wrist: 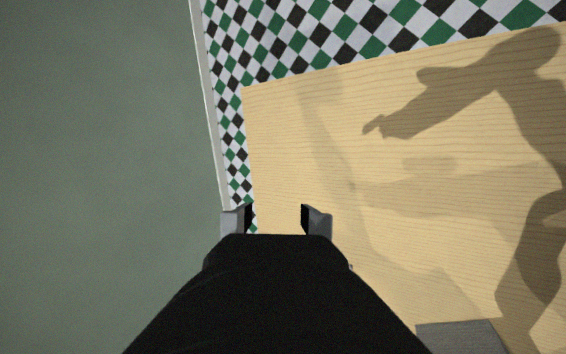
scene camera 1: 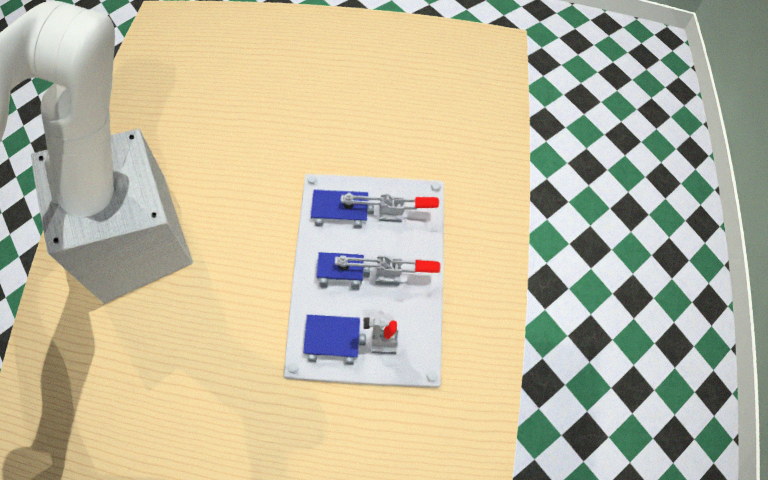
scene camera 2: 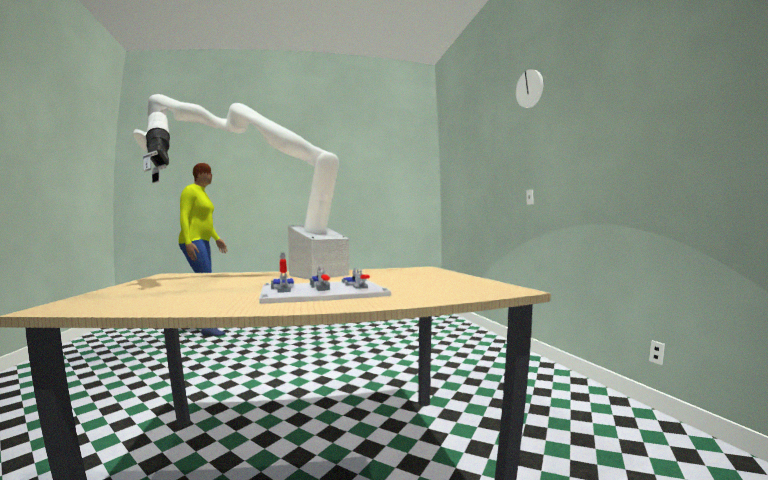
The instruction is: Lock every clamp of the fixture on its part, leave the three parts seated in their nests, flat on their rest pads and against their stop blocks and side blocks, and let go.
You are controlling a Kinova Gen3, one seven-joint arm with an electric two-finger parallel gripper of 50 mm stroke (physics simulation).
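Seen in the pictures: gripper, fingertip midpoint: [wrist: 276, 214] [scene camera 2: 151, 176]; arm's base, link origin: [scene camera 1: 85, 191] [scene camera 2: 314, 230].
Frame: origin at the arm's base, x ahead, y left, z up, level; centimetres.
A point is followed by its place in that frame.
The fixture plate [scene camera 1: 339, 238] @(z -17.6, x 37.8, y 2.6 cm) [scene camera 2: 334, 294] @(z -17.6, x 54.4, y -1.3 cm) carries three blue parts: the top one [scene camera 1: 325, 207] @(z -16.0, x 35.2, y 7.2 cm), the middle one [scene camera 1: 326, 273] @(z -15.0, x 36.5, y -4.6 cm) and the bottom one [scene camera 1: 331, 337] @(z -15.5, x 38.0, y -14.5 cm). They look flat beside small grey blocks; exact contact is too small to tell. The top clamp [scene camera 1: 390, 206] @(z -13.9, x 45.6, y 7.3 cm) and middle clamp [scene camera 1: 387, 268] @(z -13.3, x 45.8, y -3.9 cm) have their arms over their parts and red handles lying flat outward. The bottom clamp's red handle [scene camera 1: 390, 329] @(z -8.7, x 46.4, y -14.7 cm) [scene camera 2: 282, 264] @(z -10.0, x 47.1, y -14.3 cm) stands upright, and its arm is off the part. My gripper [scene camera 2: 152, 170] @(z 17.1, x 32.3, y -55.9 cm) [wrist: 276, 214] @(z 17.1, x 32.3, y -55.9 cm) is open and empty, high and well away from the fixture.
The robot's pedestal [scene camera 1: 138, 251] @(z -7.8, x 7.9, y -5.9 cm) [scene camera 2: 320, 255] @(z -9.9, x 11.6, y 0.7 cm) stands on the wooden table [scene camera 1: 243, 141] @(z -19.1, x 18.5, y 21.5 cm) [scene camera 2: 453, 288] @(z -19.1, x 51.1, y 35.9 cm) behind the fixture in the scene camera 2 view. A person [scene camera 2: 196, 215] in a yellow top stands beyond the table, near the arm. Shadows cross the table in the wrist view.
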